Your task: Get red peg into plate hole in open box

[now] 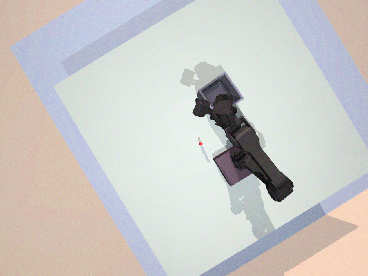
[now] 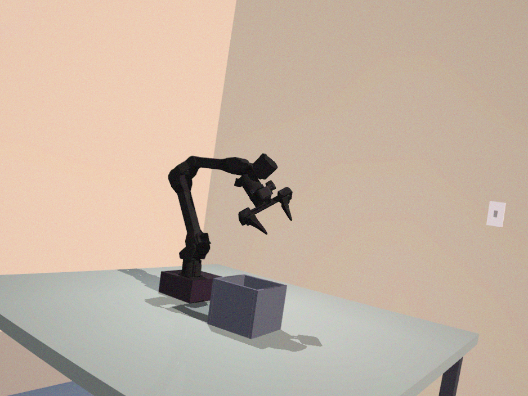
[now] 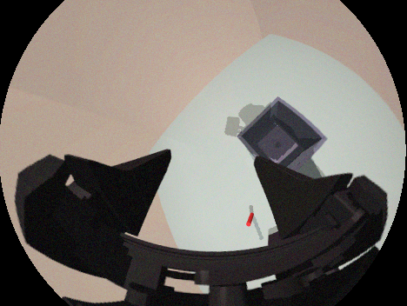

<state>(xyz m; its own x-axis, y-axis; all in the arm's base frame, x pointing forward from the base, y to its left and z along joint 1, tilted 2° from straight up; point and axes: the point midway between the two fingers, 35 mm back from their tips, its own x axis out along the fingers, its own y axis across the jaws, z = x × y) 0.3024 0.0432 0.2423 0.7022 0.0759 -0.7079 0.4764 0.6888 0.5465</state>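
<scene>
My gripper tip is now 260 mm above the red peg, 160 mm past it and 90 mm to the right of it. The rest, counted from my gripper tip: plate 260 mm below, 110 mm to the right.
</scene>
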